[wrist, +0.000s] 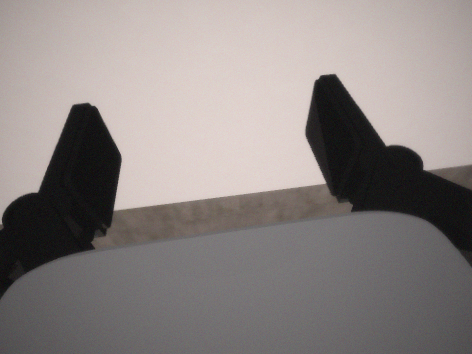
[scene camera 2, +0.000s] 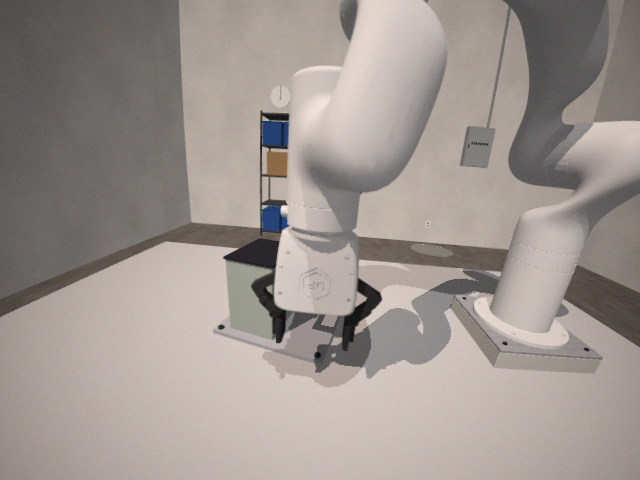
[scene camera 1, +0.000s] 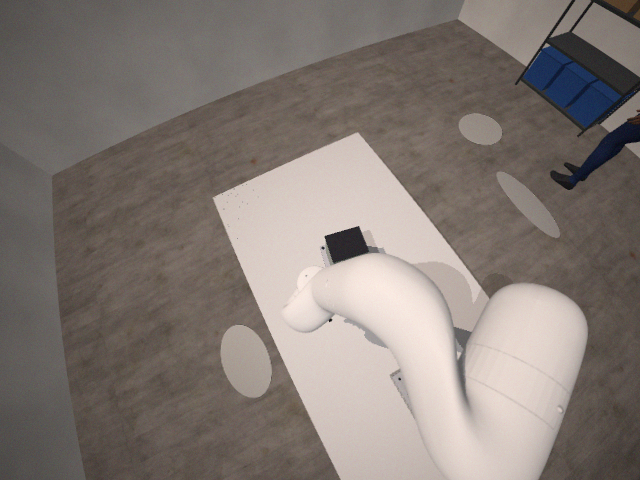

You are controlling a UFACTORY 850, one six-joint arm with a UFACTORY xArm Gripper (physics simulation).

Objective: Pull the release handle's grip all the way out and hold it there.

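The release handle's housing is a pale green box with a black top (scene camera 1: 346, 243) (scene camera 2: 249, 299), on a grey base plate (scene camera 1: 323, 255) (scene camera 2: 298, 350) with dark bolts. The handle's grip cannot be made out in these views; in scene camera 2 the gripper body covers the area beside the box, and a frame-shaped shadow lies on the plate. My gripper (scene camera 2: 312, 343) (wrist: 211, 117) is open and empty, pointing down in front of the box's right side, with its fingertips low near the plate. The arm hides the gripper in scene camera 1.
The white table (scene camera 1: 310, 186) (scene camera 2: 155, 403) (wrist: 210, 45) carries the housing and the arm's base plate (scene camera 1: 401, 386) (scene camera 2: 547, 356), which stands to the right in scene camera 2. The table's edge shows in the wrist view. A shelf rack with blue bins and a person's legs (scene camera 1: 602, 155) are beyond the table.
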